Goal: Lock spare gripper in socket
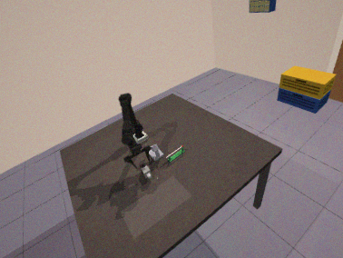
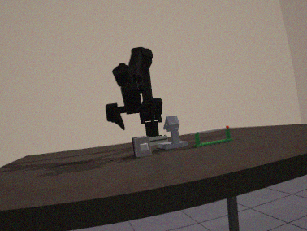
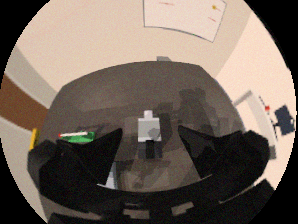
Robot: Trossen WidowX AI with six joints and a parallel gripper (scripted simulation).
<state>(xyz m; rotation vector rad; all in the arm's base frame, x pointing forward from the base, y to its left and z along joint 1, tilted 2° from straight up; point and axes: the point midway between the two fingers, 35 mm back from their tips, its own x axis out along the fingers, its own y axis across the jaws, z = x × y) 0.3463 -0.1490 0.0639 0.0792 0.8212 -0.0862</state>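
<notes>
My gripper tip is 1 cm short of the spare gripper and 6 cm above it. Also, from my gripper tip: grey mount: 10 cm behind, 15 cm to the left, 4 cm below; green rack: 1 cm ahead, 25 cm to the left, 6 cm below.
</notes>
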